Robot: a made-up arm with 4 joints. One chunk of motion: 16 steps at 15 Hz.
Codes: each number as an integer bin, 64 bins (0 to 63) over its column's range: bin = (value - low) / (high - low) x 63, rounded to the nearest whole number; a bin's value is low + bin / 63 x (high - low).
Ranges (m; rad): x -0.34..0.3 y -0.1..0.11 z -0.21..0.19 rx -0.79..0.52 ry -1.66..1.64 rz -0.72..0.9
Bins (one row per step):
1: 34 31 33 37 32 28
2: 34 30 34 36 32 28
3: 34 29 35 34 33 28
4: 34 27 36 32 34 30
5: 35 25 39 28 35 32
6: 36 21 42 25 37 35
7: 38 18 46 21 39 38
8: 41 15 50 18 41 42
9: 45 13 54 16 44 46
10: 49 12 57 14 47 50
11: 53 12 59 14 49 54
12: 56 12 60 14 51 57
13: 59 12 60 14 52 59
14: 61 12 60 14 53 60
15: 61 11 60 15 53 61
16: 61 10 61 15 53 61
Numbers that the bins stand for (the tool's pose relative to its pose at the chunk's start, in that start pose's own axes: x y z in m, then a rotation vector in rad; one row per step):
1: 0.0054 0.0033 -0.0005 -0.0206 0.0162 0.0000
2: 0.0054 0.0000 0.0059 -0.0414 0.0162 0.0000
3: 0.0054 -0.0033 0.0122 -0.0830 0.0686 0.0000
4: 0.0054 -0.0100 0.0186 -0.1246 0.1210 0.0514
5: 0.0156 -0.0167 0.0376 -0.2078 0.1733 0.1029
6: 0.0257 -0.0300 0.0567 -0.2702 0.2781 0.1800
7: 0.0460 -0.0400 0.0821 -0.3533 0.3829 0.2571
8: 0.0765 -0.0500 0.1075 -0.4157 0.4876 0.3600
9: 0.1171 -0.0567 0.1329 -0.4573 0.6448 0.4629
10: 0.1578 -0.0600 0.1519 -0.4989 0.8019 0.5657
11: 0.1984 -0.0600 0.1646 -0.4989 0.9067 0.6686
12: 0.2289 -0.0600 0.1710 -0.4989 1.0114 0.7457
13: 0.2594 -0.0600 0.1710 -0.4989 1.0638 0.7971
14: 0.2797 -0.0600 0.1710 -0.4989 1.1162 0.8229
15: 0.2797 -0.0633 0.1710 -0.4781 1.1162 0.8486
16: 0.2797 -0.0667 0.1773 -0.4781 1.1162 0.8486

